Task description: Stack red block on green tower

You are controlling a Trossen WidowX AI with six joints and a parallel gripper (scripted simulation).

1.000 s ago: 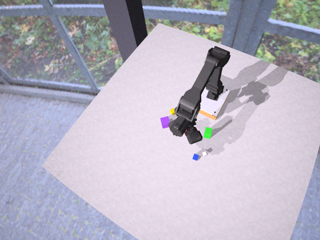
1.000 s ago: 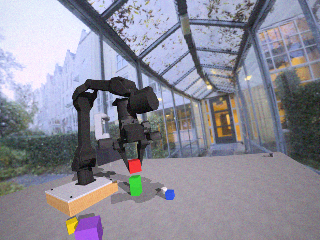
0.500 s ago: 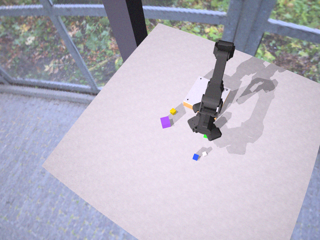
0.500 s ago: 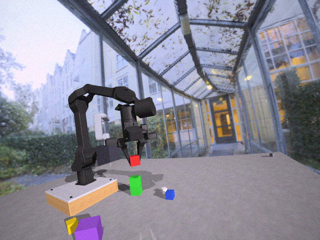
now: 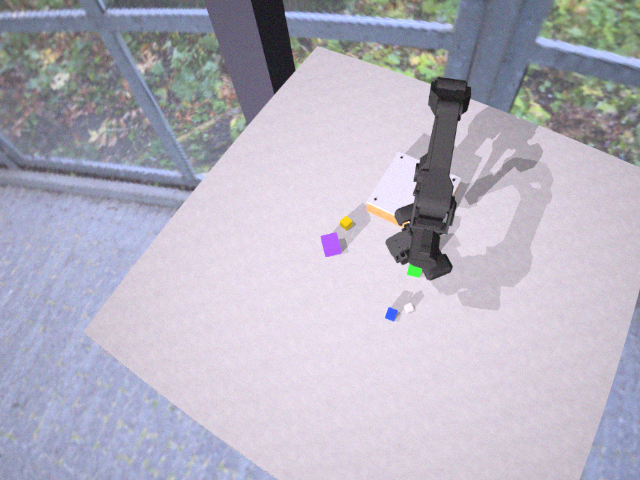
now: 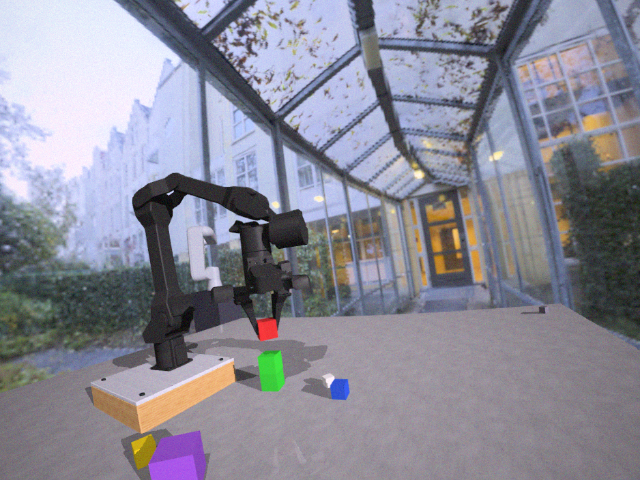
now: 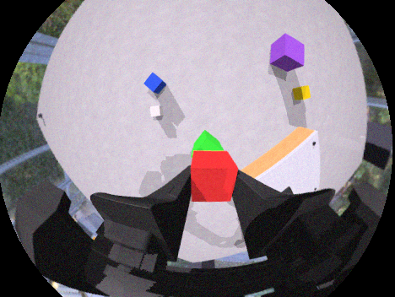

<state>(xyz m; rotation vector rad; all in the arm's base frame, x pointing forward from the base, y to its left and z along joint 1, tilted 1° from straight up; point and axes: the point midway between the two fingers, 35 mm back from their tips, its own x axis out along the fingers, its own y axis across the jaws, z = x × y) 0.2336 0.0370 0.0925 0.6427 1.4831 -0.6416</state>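
The small white block is 10 cm ahead of my gripper tip, 2 cm to the left of it and 10 cm below it. The rest, counted from my gripper tip: blue block 14 cm ahead, 2 cm to the right, 10 cm below; red block 1 cm above; purple block 1 cm ahead, 24 cm to the right, 9 cm below.
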